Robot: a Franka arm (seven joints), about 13 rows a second.
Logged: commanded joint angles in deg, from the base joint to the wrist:
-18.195, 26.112, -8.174, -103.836, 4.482, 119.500, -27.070
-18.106, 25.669, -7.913, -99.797, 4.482, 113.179, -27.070
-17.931, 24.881, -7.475, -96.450, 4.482, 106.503, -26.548
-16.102, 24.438, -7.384, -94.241, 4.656, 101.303, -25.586
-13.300, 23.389, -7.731, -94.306, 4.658, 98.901, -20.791
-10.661, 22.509, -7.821, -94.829, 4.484, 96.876, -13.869
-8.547, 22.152, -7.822, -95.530, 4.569, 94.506, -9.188
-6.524, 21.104, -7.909, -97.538, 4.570, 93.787, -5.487
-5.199, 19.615, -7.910, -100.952, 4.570, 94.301, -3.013
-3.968, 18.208, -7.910, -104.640, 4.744, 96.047, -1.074
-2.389, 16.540, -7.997, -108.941, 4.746, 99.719, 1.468
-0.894, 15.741, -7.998, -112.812, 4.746, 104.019, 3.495
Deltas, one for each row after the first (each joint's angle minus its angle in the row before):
0.089, -0.443, 0.261, 4.039, 0.000, -6.321, 0.000
0.175, -0.788, 0.438, 3.347, 0.000, -6.676, 0.522
1.829, -0.443, 0.091, 2.209, 0.174, -5.200, 0.962
2.802, -1.049, -0.347, -0.065, 0.002, -2.402, 4.795
2.639, -0.880, -0.090, -0.523, -0.174, -2.025, 6.922
2.114, -0.357, -0.001, -0.701, 0.085, -2.370, 4.681
2.023, -1.048, -0.087, -2.008, 0.001, -0.719, 3.701
1.325, -1.489, -0.001, -3.414, 0.000, 0.514, 2.474
1.231, -1.407, 0.000, -3.688, 0.174, 1.746, 1.939
1.579, -1.668, -0.087, -4.301, 0.002, 3.672, 2.542
1.495, -0.799, -0.001, -3.871, 0.000, 4.300, 2.027

